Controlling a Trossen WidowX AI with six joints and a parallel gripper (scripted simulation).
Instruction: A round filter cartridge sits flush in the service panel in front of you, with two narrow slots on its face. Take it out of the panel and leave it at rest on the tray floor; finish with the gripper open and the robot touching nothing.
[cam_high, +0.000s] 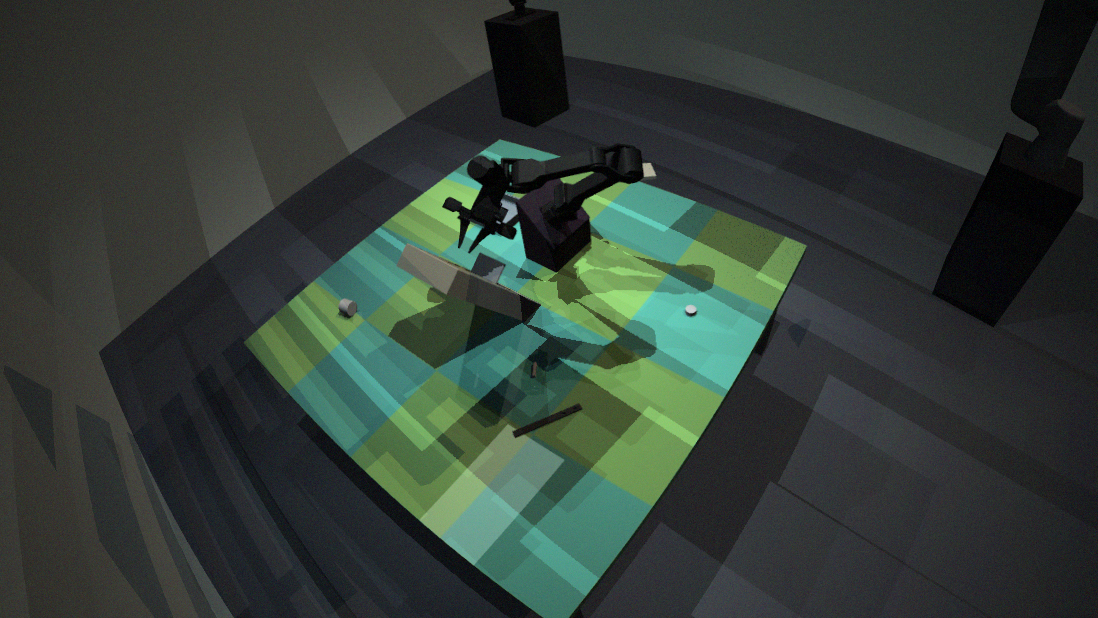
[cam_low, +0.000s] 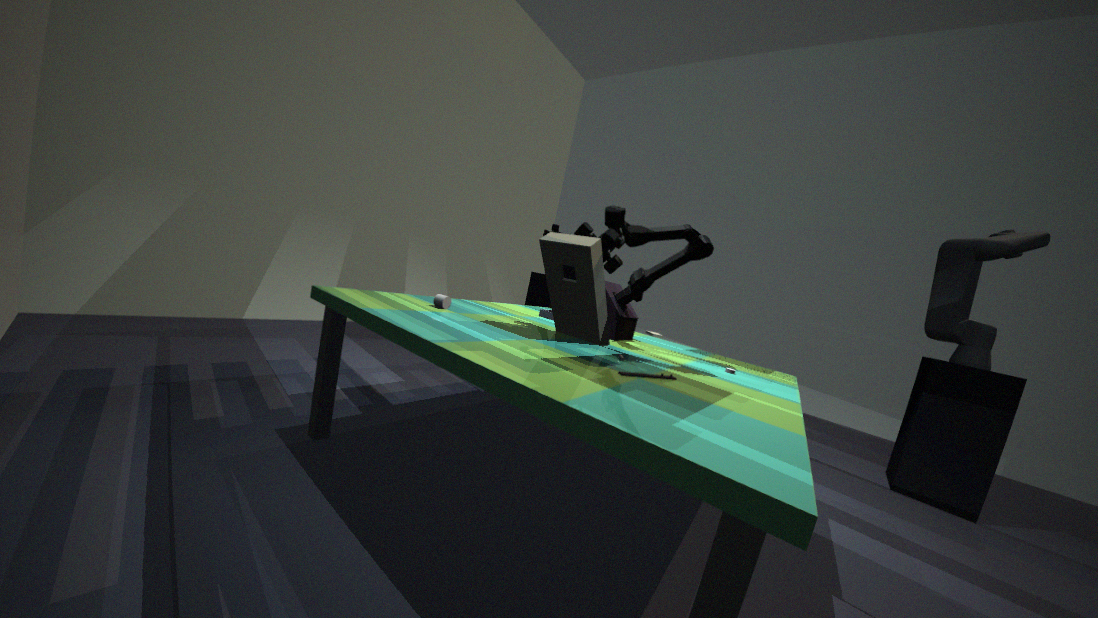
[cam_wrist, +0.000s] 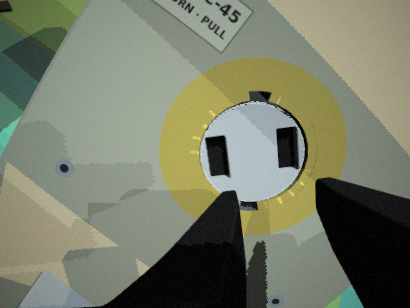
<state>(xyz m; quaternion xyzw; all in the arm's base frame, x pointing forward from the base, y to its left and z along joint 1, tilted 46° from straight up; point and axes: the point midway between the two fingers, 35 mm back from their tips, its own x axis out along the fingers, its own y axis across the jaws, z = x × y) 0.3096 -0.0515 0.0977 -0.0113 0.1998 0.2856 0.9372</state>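
My gripper tip is now 50 mm short of the round grey filter cartridge, 30 mm above it and 10 mm to the right of it. Round my gripper tip: small pale peg (260 mm below, 220 mm to the left, 30 mm ahead); square grey tray (340 mm behind, 320 mm to the right, 250 mm below); service panel (110 mm below).
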